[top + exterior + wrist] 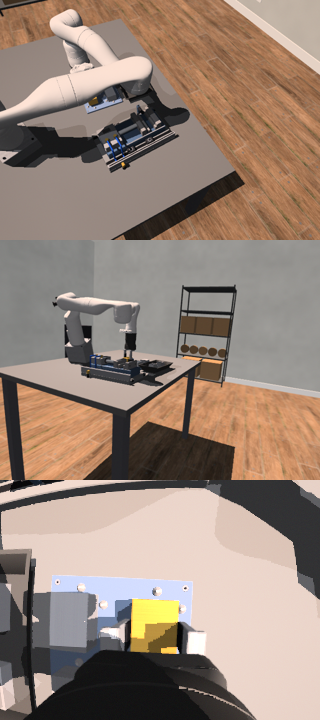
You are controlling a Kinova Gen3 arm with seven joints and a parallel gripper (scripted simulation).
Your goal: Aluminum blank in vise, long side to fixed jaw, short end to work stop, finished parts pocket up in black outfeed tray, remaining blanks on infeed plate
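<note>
Now: the yellow brass blank 3 cm below my hand. Round my hand: vise (27 cm to the right, 4 cm ahead, 3 cm below); fixed jaw (28 cm to the right, 14 cm ahead, 1 cm above); infeed plate (6 cm below, 5 cm ahead, 3 cm to the left).
</note>
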